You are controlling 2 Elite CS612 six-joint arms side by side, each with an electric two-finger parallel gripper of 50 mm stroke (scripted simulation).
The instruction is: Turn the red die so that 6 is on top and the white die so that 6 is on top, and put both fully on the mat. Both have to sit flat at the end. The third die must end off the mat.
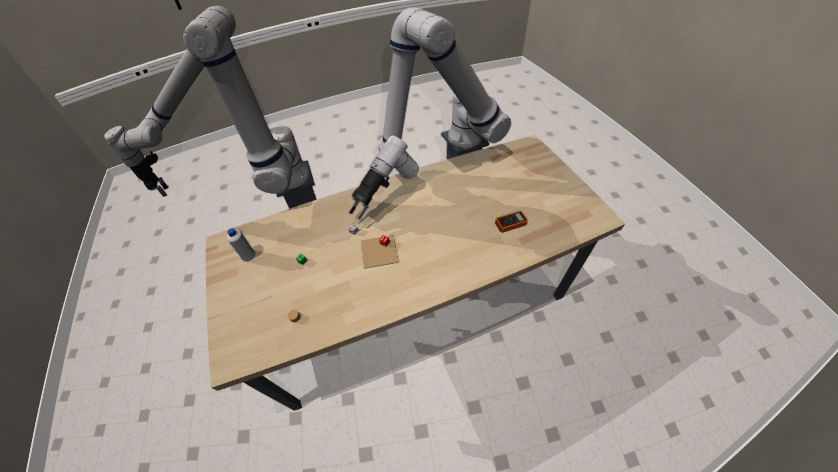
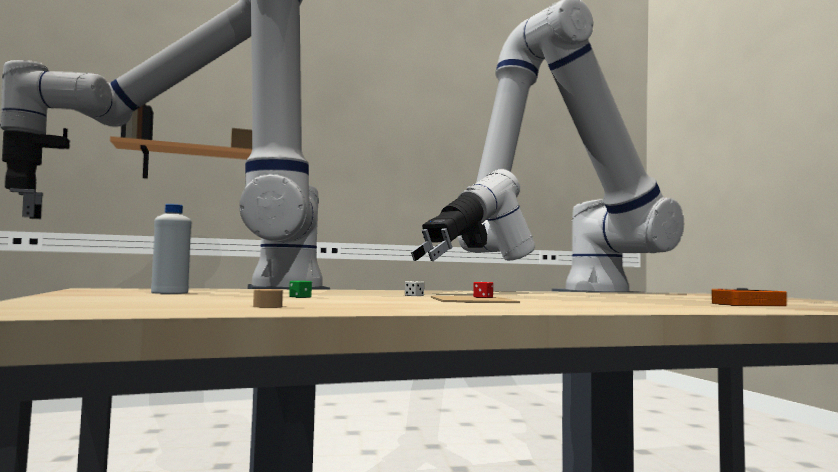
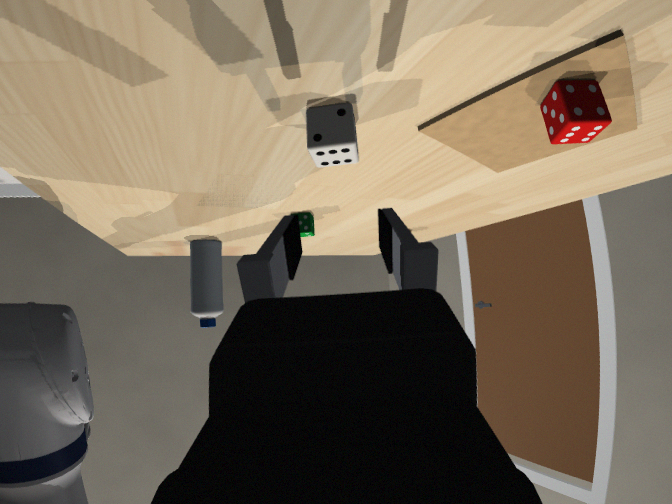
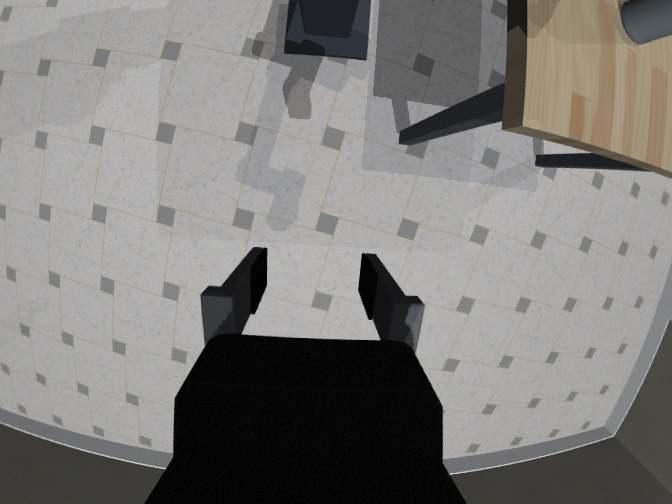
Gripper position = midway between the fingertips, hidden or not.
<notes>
In view: the left gripper (image 2: 421, 256), the right gripper (image 2: 31, 217), a brown mat (image 1: 374, 254) and an orange multimeter (image 2: 741, 296).
The brown mat shows as well in image 3 (image 3: 503, 128). The left gripper shows as well in image 3 (image 3: 339, 231). The right gripper also shows in image 4 (image 4: 313, 269). Image 4 misses the brown mat: it is out of frame. Image 3 does not show the orange multimeter: it is out of frame.
</notes>
